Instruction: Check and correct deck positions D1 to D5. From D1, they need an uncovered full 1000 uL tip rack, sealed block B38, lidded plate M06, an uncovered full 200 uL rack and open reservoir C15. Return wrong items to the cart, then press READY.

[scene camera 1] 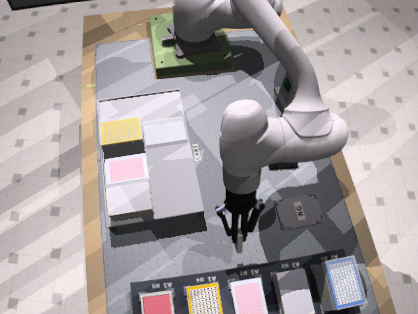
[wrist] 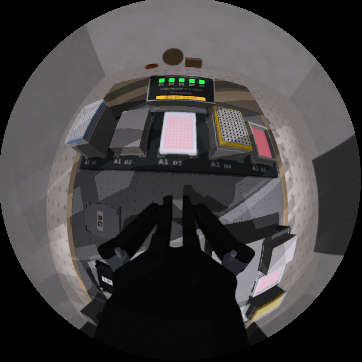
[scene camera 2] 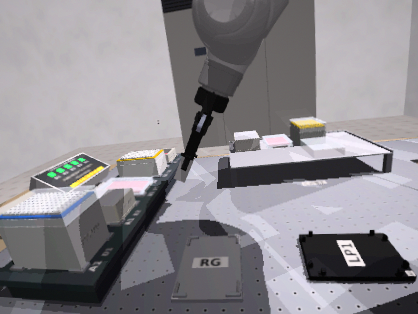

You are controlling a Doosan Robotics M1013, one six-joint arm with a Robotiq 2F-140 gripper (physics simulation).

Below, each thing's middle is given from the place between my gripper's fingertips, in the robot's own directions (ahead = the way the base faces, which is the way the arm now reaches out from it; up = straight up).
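From my hand, the blue-rimmed tip box [wrist: 100, 137] is 30 mm above, 180 mm ahead and 230 mm to the left. The grey RG pad [scene camera 2: 211, 268] is 60 mm below my hand, 70 mm behind it and 240 mm to the left of it, while the black LP1 pad [scene camera 2: 370, 256] is 60 mm below my hand, 260 mm to the left of it and 300 mm behind it. As for the cart shelf [scene camera 1: 173, 181], I find it 10 mm below my hand, 190 mm to the right of it and 370 mm behind it.
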